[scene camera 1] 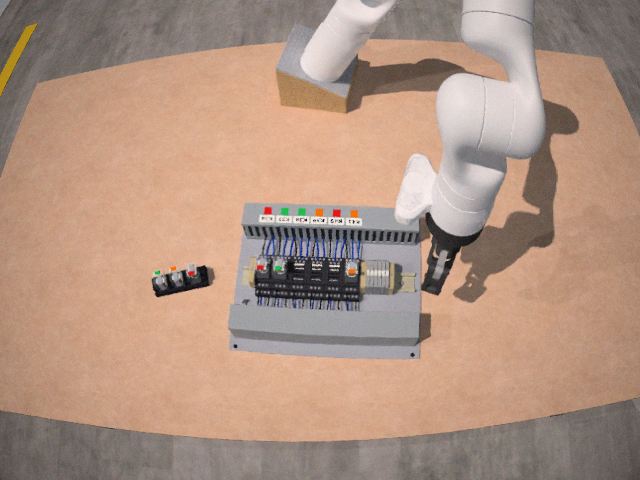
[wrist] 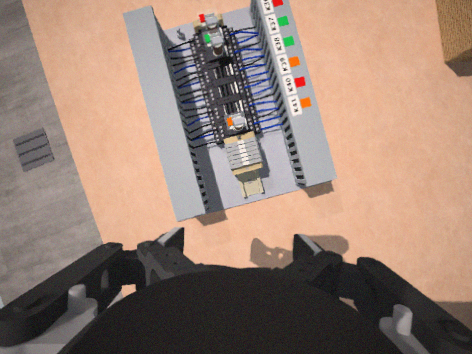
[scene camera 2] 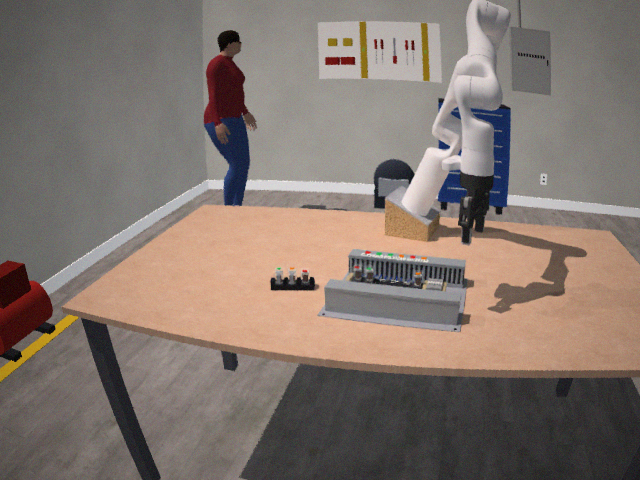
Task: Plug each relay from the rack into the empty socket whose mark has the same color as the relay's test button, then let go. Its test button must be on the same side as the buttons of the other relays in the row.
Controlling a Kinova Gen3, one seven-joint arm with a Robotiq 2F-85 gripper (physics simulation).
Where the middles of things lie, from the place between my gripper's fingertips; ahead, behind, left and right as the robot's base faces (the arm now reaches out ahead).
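Panel (scene camera 1: 407,259): 170 mm below my hand, 150 mm to the right of it, 60 mm behind it.
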